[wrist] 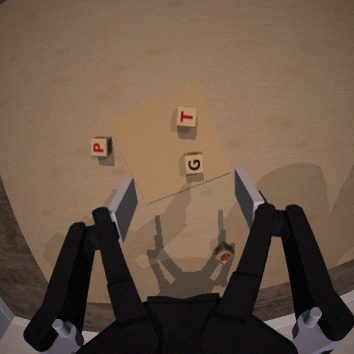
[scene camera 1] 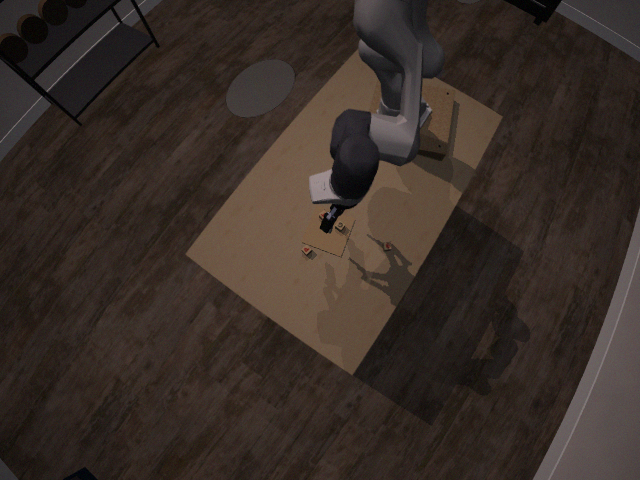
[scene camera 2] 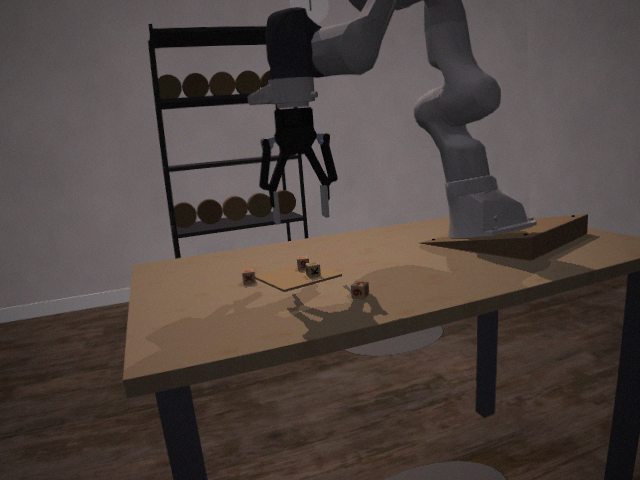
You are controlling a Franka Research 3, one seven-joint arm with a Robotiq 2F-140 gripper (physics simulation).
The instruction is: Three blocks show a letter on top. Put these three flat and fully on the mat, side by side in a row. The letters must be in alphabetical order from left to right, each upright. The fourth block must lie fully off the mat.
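The T block (wrist: 186, 117) (scene camera 1: 322, 215) (scene camera 2: 302, 262) and the G block (wrist: 194, 164) (scene camera 1: 339, 226) (scene camera 2: 312, 269) sit flat on the mat (wrist: 145, 150) (scene camera 1: 323, 239) (scene camera 2: 284, 282), with a gap between them. The T's bar faces left in the wrist view. The P block (wrist: 99, 147) (scene camera 1: 306, 251) (scene camera 2: 248, 276) lies off the mat, beyond its left edge in the wrist view. The fourth block (wrist: 224, 252) (scene camera 1: 387, 246) (scene camera 2: 359, 289) lies off the mat, past the edge near the G block; its top is too small to read. My gripper (wrist: 184, 185) (scene camera 1: 327, 222) (scene camera 2: 300, 219) is open and empty, high above the mat area.
The blocks and mat are on the wooden table (scene camera 1: 248, 217) (scene camera 2: 180, 289). The robot's base stands on a wooden wedge (scene camera 1: 439, 118) (scene camera 2: 558, 235) at the table's right in scene camera 2. A shelf rack (scene camera 2: 161, 129) stands behind the table.
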